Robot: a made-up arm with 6 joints.
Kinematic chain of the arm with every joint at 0, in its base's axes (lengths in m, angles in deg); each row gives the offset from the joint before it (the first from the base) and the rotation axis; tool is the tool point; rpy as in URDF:
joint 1: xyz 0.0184 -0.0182 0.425 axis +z
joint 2: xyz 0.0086 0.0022 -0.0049 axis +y
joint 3: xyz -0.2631 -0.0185 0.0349 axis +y
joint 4: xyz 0.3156 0.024 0.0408 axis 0.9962 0 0.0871
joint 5: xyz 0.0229 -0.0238 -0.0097 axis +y
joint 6: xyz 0.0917 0.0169 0.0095 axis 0.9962 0 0.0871
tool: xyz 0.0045 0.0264 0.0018 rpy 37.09 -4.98 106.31
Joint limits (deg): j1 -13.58..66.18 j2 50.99..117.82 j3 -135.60..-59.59 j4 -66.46..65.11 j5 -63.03..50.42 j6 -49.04..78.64
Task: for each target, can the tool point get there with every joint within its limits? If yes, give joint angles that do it. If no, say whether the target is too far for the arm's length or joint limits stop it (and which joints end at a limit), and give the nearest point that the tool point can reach.
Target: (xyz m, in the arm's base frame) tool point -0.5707 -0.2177 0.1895
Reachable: no: joint limits stop it (at a limit: joint 1, joint 2, joint 3, joint 5, joint 6) | nearest point 0.1014 0.3144 0.2832 | short by 0.862 m
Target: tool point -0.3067 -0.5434 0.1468
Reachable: no: joint limits stop it (at a limit: joint 1, joint 2, joint 3, joint 5, joint 6) | nearest point 0.3438 -0.1605 0.2921 | short by 0.769 m
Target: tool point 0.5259 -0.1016 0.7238
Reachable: yes | joints -6.70 101.11 -96.60 51.38 -22.39 52.09
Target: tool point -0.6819 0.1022 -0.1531
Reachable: no: too far | nearest point 0.0912 0.3287 0.2899 | short by 0.919 m
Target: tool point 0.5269 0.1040 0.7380
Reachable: yes | joints 12.88 101.35 -109.42 -27.52 15.41 -13.85
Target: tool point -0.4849 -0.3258 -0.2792
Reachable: no: too far | nearest point 0.3346 -0.1253 0.2792 | short by 1.012 m
